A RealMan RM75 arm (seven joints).
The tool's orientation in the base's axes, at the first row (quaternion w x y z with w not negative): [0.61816 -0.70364 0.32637 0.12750]
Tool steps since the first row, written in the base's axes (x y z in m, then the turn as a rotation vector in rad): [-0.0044 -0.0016 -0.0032 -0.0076 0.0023 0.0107]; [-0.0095 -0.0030 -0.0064 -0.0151 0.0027 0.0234]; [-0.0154 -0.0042 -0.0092 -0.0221 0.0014 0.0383]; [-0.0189 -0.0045 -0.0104 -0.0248 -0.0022 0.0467]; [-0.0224 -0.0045 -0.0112 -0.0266 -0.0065 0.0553]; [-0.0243 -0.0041 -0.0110 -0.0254 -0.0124 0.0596]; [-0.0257 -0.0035 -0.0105 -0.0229 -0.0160 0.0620]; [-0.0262 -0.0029 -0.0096 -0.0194 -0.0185 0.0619]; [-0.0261 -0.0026 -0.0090 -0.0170 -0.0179 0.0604]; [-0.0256 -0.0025 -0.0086 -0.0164 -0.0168 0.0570]
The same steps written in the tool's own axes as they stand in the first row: [-0.0010 0.0053 -0.0019 -0.0127 -0.0038 -0.0017]; [-0.0025 0.0110 -0.0037 -0.0258 -0.0092 -0.0056]; [-0.0050 0.0168 -0.0056 -0.0394 -0.0165 -0.0114]; [-0.0068 0.0199 -0.0064 -0.0453 -0.0214 -0.0171]; [-0.0090 0.0227 -0.0070 -0.0503 -0.0269 -0.0234]; [-0.0107 0.0237 -0.0071 -0.0502 -0.0309 -0.0296]; [-0.0122 0.0242 -0.0070 -0.0486 -0.0343 -0.0330]; [-0.0133 0.0238 -0.0067 -0.0451 -0.0363 -0.0346]; [-0.0137 0.0232 -0.0065 -0.0426 -0.0366 -0.0331]; [-0.0135 0.0226 -0.0064 -0.0405 -0.0343 -0.0313]
